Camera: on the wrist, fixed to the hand. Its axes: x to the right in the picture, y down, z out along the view.
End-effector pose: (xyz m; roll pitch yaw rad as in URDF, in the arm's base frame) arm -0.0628 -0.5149 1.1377 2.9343 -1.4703 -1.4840
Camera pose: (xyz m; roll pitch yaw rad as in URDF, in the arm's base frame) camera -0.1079 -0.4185 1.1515 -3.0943 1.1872 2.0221
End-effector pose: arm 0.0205 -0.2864 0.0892 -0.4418 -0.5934 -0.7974
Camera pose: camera 0.0729 -0.3227 0.0030 -0.1503 0.8738 2.2341
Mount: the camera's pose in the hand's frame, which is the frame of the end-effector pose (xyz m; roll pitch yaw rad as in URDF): 0.0037 0.0565 -0.0911 -0.5389 0.2238 2.9528
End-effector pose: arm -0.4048 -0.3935 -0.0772 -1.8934 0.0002 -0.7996
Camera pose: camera -0.4770 -0.4689 -0.1019 1.3900 0.1032 2.6153
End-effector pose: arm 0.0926 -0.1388 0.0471 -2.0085 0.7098 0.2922
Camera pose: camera 0.1181 -0.2423 0.0352 1.2778 -0.6062 -2.5036
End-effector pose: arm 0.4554 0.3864 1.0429 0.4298 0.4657 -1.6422
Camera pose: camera 0.5462 0.4033 0.9883 -0.8403 -0.3236 1.2229
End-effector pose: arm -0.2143 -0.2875 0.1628 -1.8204 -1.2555 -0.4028
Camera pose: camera -0.2251 -0.3940 0.1563 2.2253 1.2485 -2.5801
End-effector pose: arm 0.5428 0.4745 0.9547 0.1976 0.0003 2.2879
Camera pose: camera 0.4851 0.4291 0.8765 -0.7362 0.1824 -1.0824
